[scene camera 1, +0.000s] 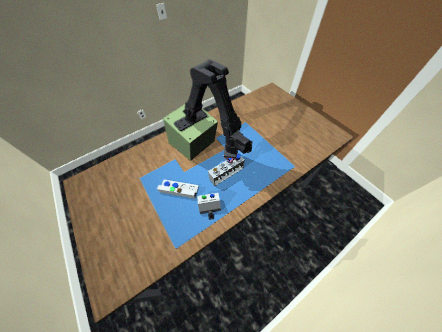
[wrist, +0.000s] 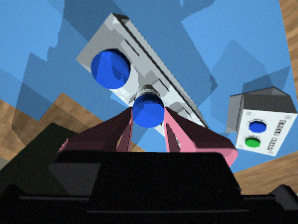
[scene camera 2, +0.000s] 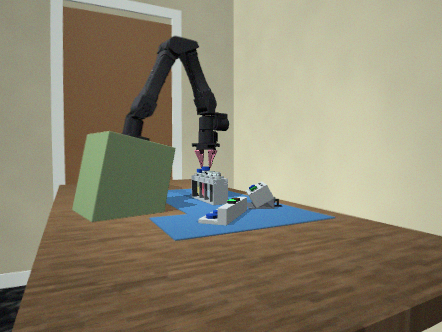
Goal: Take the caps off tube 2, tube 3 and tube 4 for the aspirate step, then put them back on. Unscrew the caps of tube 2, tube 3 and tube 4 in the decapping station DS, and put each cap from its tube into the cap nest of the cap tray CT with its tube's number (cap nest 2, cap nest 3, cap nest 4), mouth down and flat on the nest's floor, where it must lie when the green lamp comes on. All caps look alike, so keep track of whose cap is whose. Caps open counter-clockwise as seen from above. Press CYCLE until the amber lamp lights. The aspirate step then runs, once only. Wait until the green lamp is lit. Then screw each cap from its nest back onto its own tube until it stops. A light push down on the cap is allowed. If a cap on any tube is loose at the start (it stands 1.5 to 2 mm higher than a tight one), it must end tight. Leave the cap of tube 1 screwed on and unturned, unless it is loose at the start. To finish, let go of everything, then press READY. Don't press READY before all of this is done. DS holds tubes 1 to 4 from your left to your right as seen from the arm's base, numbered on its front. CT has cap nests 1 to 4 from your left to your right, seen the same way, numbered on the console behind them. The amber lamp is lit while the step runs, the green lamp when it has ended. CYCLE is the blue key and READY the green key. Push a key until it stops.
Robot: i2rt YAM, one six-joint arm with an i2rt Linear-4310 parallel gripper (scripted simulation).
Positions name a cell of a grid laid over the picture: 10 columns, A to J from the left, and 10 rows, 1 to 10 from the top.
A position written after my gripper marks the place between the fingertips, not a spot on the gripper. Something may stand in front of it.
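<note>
Visible to me: my gripper (wrist: E5); a blue cap (wrist: D4); another blue cap (wrist: E5); a blue mat (wrist: H3).
</note>
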